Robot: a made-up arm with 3 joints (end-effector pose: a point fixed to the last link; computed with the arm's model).
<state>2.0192 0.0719 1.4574</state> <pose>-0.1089 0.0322 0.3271 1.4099 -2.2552 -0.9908</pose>
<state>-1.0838 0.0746 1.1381</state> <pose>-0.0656 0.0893 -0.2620 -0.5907 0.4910 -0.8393</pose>
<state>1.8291 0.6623 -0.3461</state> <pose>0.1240 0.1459 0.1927 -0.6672 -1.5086 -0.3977</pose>
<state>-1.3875 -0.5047 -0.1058</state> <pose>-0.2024 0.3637 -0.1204 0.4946 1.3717 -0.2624</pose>
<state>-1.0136 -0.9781 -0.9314</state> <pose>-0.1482 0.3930 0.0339 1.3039 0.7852 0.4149</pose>
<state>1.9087 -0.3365 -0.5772</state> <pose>0.0692 0.3497 0.1430 -0.3043 -1.6920 0.6759</pose>
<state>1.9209 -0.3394 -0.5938</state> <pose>0.0687 0.3497 0.1415 -0.3225 -1.6968 0.6877</pose>
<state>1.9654 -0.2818 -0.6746</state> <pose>0.0782 0.3374 0.1361 -0.4429 -1.6915 0.6712</pose>
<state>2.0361 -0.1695 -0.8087</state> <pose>0.0950 0.3102 0.1293 -0.6395 -1.6591 0.6139</pose>
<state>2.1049 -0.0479 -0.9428</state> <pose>0.1091 0.2771 0.1239 -0.8207 -1.6003 0.5326</pose>
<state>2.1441 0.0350 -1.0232</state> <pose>0.1158 0.2537 0.1207 -0.9197 -1.5494 0.4684</pose>
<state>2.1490 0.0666 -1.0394</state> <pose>0.1178 0.2461 0.1199 -0.9401 -1.5297 0.4408</pose>
